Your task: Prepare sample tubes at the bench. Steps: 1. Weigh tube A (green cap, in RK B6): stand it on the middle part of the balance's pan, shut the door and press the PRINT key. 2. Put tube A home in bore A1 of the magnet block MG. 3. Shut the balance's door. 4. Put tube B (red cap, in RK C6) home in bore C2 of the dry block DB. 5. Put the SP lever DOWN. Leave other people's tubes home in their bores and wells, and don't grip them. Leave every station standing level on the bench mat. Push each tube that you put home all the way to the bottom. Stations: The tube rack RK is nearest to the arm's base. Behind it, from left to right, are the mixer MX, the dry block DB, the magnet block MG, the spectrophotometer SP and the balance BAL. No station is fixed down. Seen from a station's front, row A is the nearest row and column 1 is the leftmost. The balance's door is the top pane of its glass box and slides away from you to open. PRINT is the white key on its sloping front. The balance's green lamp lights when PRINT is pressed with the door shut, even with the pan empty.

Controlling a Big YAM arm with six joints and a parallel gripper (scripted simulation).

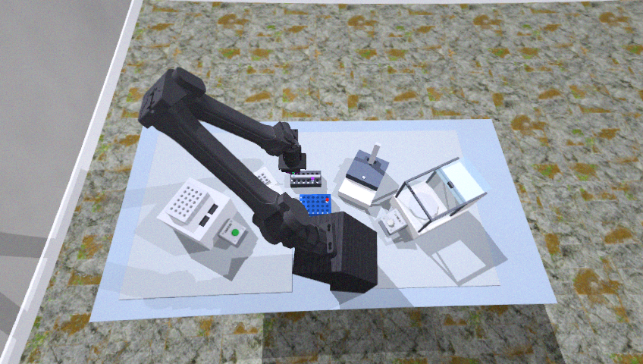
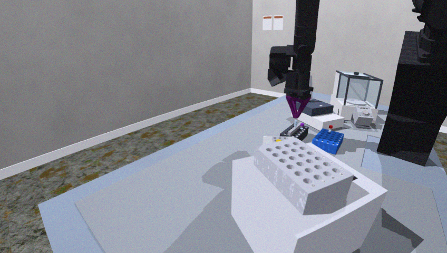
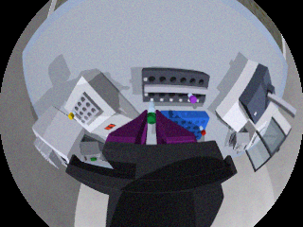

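My gripper is now 10 mm short of the magnet block, 50 mm to the left of it and 90 mm above it. Round my hand: blue rack RK 110 mm behind, 80 mm to the right, 90 mm below; SP lever 60 mm ahead, 320 mm to the right, 30 mm above; dry block 40 mm behind, 120 mm to the left, 80 mm below.
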